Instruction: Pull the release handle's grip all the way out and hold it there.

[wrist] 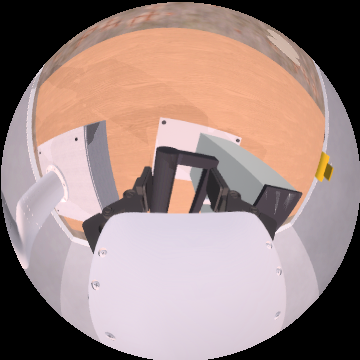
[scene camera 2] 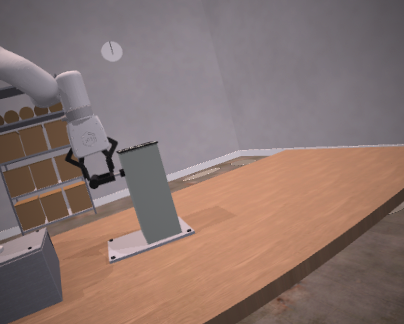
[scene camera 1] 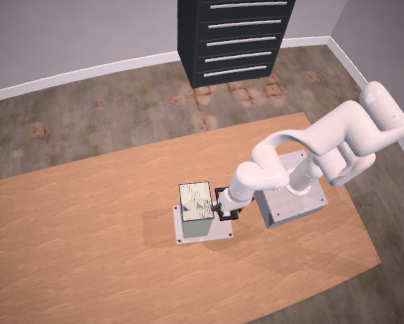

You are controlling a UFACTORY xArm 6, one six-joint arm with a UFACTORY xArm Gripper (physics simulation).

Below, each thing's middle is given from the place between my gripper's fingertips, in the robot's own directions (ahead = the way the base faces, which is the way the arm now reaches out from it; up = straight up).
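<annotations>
You'll find the pale base plate (scene camera 2: 132, 244) 70 mm ahead of my hand and 50 mm to the right of it, and it's 210 mm below my hand.
</annotations>
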